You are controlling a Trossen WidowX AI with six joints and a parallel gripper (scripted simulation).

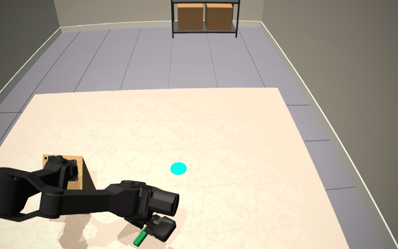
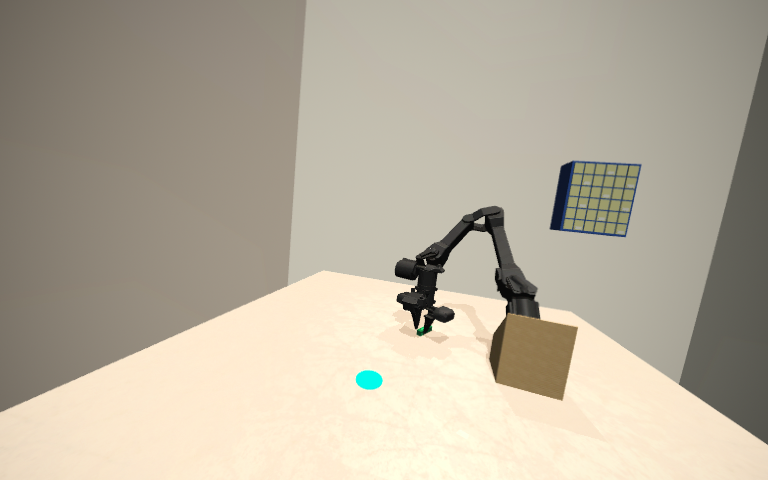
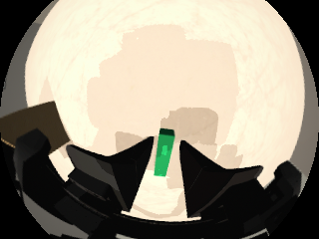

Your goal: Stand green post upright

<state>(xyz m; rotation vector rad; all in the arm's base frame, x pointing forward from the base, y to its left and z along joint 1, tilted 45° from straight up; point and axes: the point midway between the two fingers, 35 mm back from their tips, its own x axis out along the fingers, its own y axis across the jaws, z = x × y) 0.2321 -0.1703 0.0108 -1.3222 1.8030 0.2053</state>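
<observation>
My gripper tip is now 250 mm to the right of the cyan circle, 100 mm short of it and 10 mm above it. The rest, counted from my gripper tip: green post: 20 mm to the right, 10 mm behind.
</observation>
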